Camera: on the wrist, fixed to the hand. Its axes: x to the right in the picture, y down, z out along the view.
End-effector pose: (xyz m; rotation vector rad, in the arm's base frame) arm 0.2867 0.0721 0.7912 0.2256 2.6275 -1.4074
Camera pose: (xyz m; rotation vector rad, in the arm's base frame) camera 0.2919 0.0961 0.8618 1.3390 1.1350 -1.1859
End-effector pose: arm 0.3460 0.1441 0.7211 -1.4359 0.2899 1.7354
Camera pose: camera 0.4174 0.1250 0.7326 -0.4026 1.6514 2.6398
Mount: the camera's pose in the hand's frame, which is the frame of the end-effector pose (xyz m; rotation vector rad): -0.0180 -0.0431 -0.0584 0.4726 -0.3795 1.4174
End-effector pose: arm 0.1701 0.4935 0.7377 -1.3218 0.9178 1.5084
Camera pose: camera 0.2299 0.4498 0.7479 0.1623 1.9451 2.1719
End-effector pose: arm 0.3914 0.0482 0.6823 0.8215 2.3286 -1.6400
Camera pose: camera 0.3932 0.0850 0.7473 1.5137 0.6107 -1.3424
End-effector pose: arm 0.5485 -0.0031 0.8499 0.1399 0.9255 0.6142
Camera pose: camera 0.5136 -0.0568 0.8113 1.3642 0.4613 1.5760
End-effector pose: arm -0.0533 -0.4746 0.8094 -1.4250 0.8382 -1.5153
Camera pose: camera -0.1178 -0.4462 0.8343 -0.4301 0.8407 -0.2749
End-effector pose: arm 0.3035 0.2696 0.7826 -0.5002 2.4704 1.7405
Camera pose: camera 0.3409 0.2063 0.7688 -1.4407 -2.2744 -0.8226
